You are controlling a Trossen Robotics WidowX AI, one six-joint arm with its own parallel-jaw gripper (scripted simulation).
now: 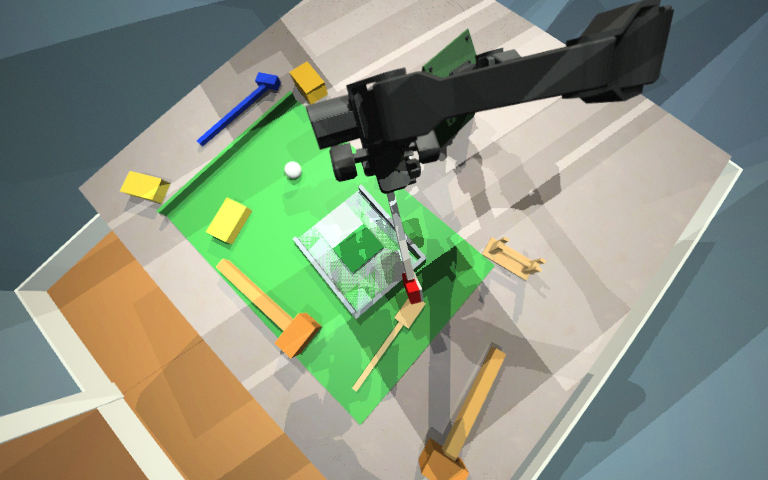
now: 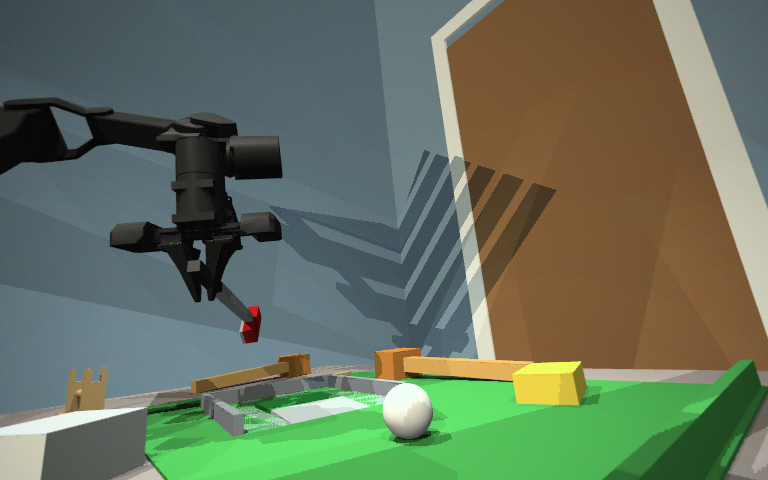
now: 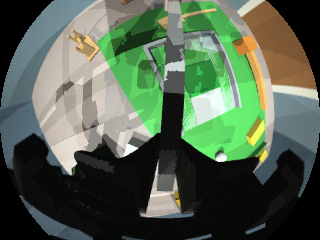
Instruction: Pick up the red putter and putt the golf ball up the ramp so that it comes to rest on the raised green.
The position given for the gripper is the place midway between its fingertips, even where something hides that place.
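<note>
A red putter is held by the gripper (image 2: 204, 301), and the gripper can also be seen in image 1 (image 1: 384, 178) and image 3 (image 3: 166, 137). A green mat (image 2: 476, 421) is in the scene, and the mat is visible in image 1 (image 1: 282, 207) and image 3 (image 3: 226, 133) too. There is a wooden stand (image 2: 85, 395), which image 1 (image 1: 496, 251) also shows, along with a white golf ball (image 2: 407, 409) and a tan paddle (image 1: 407, 314). The scene also has a blue putter (image 1: 264, 81); the blue putter is out of frame in image 2, and image 3 does not show the blue putter, hidden by the gripper.
</note>
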